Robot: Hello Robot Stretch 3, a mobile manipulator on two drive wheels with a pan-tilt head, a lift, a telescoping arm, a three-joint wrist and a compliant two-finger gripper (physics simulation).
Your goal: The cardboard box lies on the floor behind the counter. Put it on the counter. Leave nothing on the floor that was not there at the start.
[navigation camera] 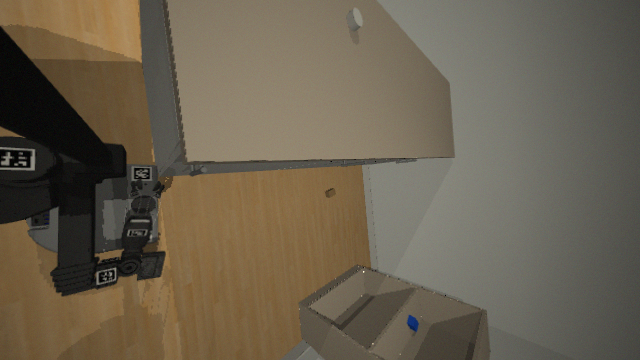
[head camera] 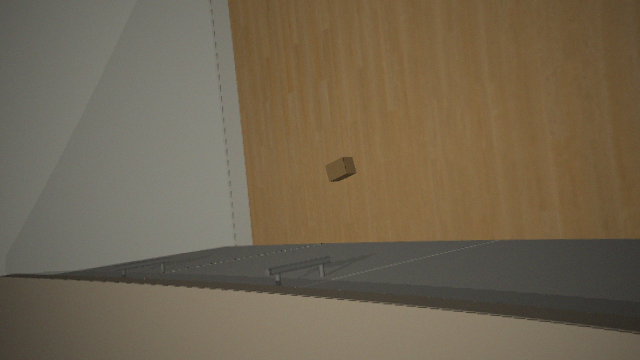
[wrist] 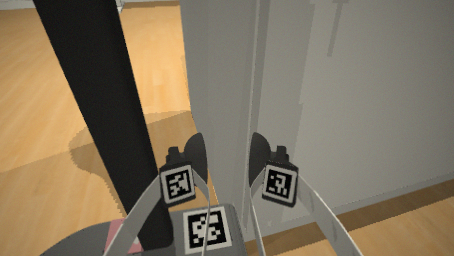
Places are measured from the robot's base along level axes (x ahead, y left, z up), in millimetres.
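Pixels of known places: gripper, fingertip midpoint: [navigation camera: 149, 180] [wrist: 227, 151]; robot's base at its link origin: [navigation camera: 143, 202].
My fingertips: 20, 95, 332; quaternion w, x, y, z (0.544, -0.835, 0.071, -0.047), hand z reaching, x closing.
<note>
For each thing: its top centre in the pictures, then the offset to it from my fingertips, as dx, dy, dz. Level surfaces: height alone.
- small brown cardboard box at its top centre: [head camera: 335, 169] [navigation camera: 332, 193] +1269, -112, -282
- wooden floor at its surface level: dz -332
- white round object at its top centre: [navigation camera: 358, 17] +461, +469, +602
- blue object at its top centre: [navigation camera: 416, 324] +1431, -1083, +357
The small brown cardboard box [head camera: 340, 169] [navigation camera: 330, 192] lies on the wooden floor [head camera: 450, 125] [navigation camera: 240, 240], beside the counter's drawer side and a short way from the wall. The counter [head camera: 175, 325] [navigation camera: 300, 100] [wrist: 375, 110] has a beige top and grey sides; its top runs along the bottom of the head view. My gripper [navigation camera: 147, 188] [wrist: 227, 151] is open, with nothing between its fingers. It is folded in over the robot's base, close to the counter's near corner and far from the box.
A white round object [navigation camera: 355, 19] stands on the counter top. Bar handles [head camera: 300, 265] stick out from the counter's grey front. An open beige shelf unit [navigation camera: 325, 337] holding a blue object [navigation camera: 412, 323] is by the wall. The black mast [wrist: 95, 100] stands left of the gripper in the wrist view.
</note>
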